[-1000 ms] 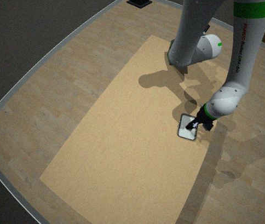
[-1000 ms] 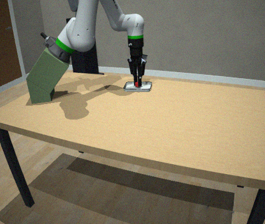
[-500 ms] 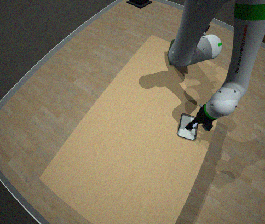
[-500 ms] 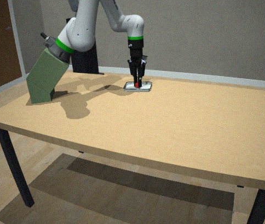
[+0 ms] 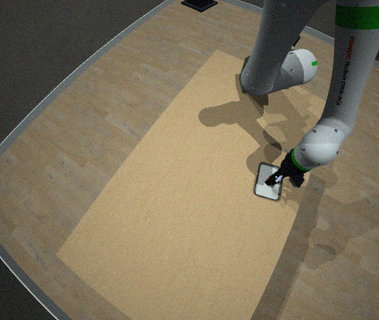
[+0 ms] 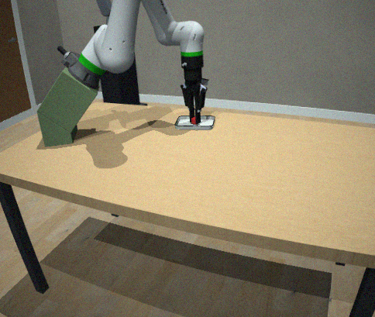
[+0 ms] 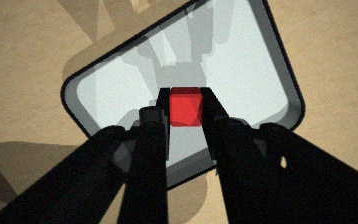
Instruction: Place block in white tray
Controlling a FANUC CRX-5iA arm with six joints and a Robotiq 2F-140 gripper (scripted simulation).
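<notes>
Now: hand 20 mm above the red block. From my hand the other things lie so: white tray 30 mm below.
</notes>
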